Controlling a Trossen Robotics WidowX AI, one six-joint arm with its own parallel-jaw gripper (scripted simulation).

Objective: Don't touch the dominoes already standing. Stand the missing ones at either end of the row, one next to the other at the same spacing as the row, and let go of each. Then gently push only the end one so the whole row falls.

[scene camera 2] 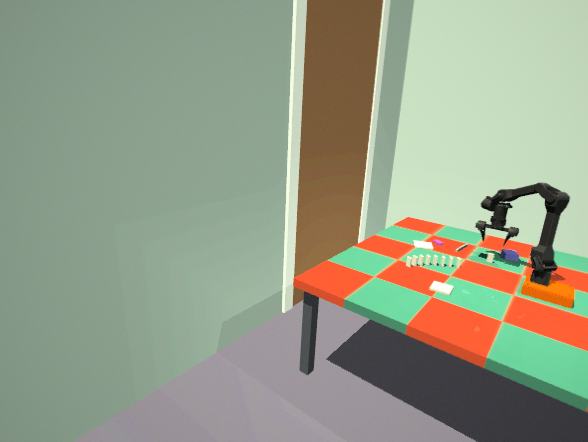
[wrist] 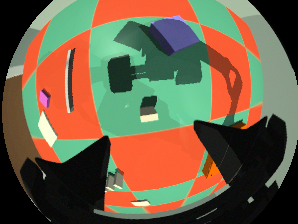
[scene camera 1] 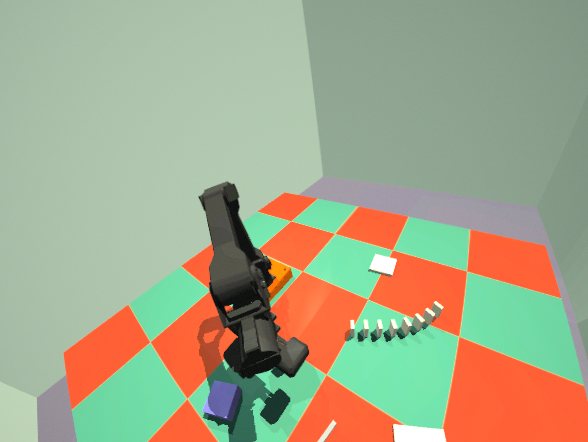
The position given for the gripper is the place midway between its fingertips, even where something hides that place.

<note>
The gripper [scene camera 1: 273, 354] is open and holds nothing. Also in view: a purple block [wrist: 174, 34].
The gripper is seen too in the wrist view [wrist: 152, 133].
</note>
